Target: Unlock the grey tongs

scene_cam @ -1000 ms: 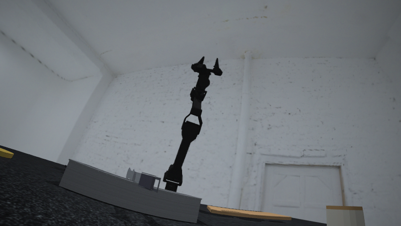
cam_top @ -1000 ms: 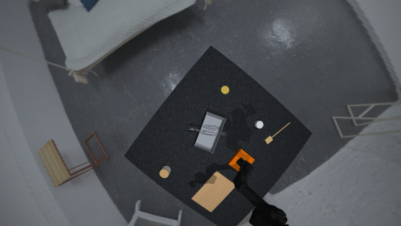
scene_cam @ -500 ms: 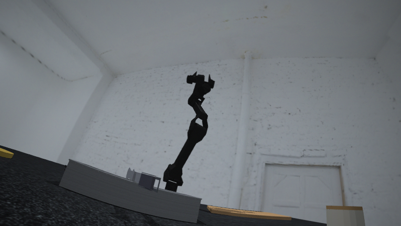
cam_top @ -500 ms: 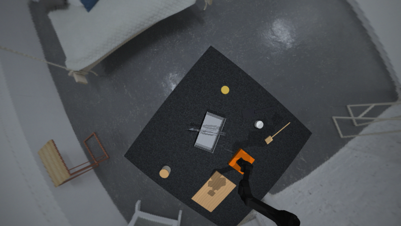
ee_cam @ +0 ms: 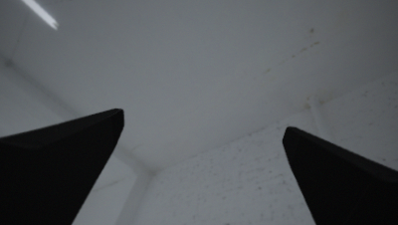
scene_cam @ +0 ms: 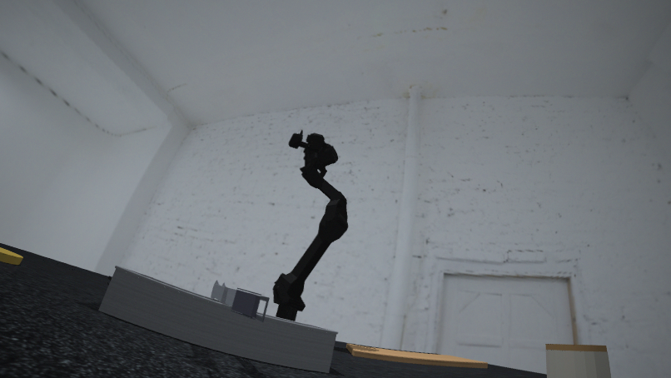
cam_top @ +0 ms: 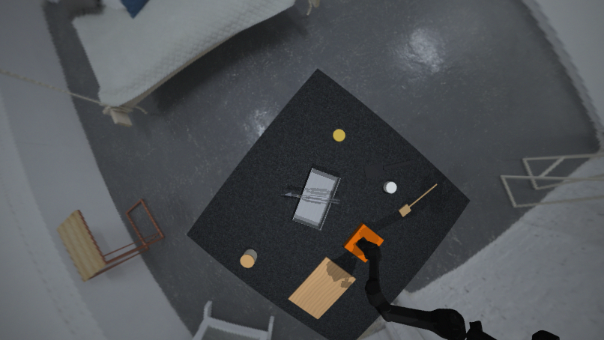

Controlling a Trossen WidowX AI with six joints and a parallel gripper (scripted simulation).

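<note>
My gripper tip is 480 mm short of the grey roasting tin, 130 mm to the right of it and 790 mm above it. Also, from my gripper tip: wooden board: 30 mm ahead, 490 mm to the left, 810 mm below; pale block: 480 mm ahead, 650 mm to the left, 780 mm below; white cylinder: 220 mm ahead, 220 mm to the right, 800 mm below.
</note>
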